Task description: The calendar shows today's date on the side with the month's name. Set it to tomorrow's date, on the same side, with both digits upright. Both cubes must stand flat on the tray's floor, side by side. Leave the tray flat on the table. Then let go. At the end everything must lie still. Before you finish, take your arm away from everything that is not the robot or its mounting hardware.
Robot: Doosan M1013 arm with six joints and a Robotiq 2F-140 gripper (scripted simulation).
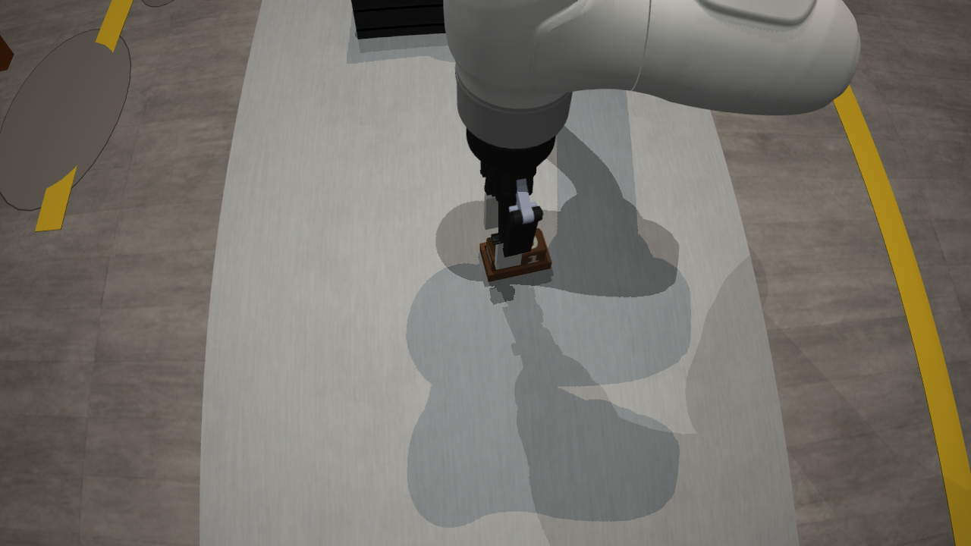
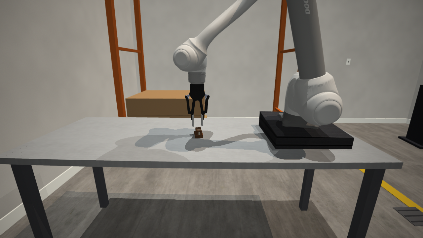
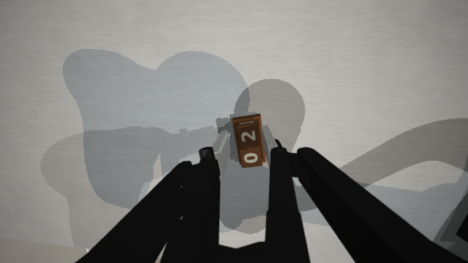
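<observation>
Right now the brown calendar tray is 1 cm behind my hand, 2 cm to the left of it and 8 cm below it.
</observation>
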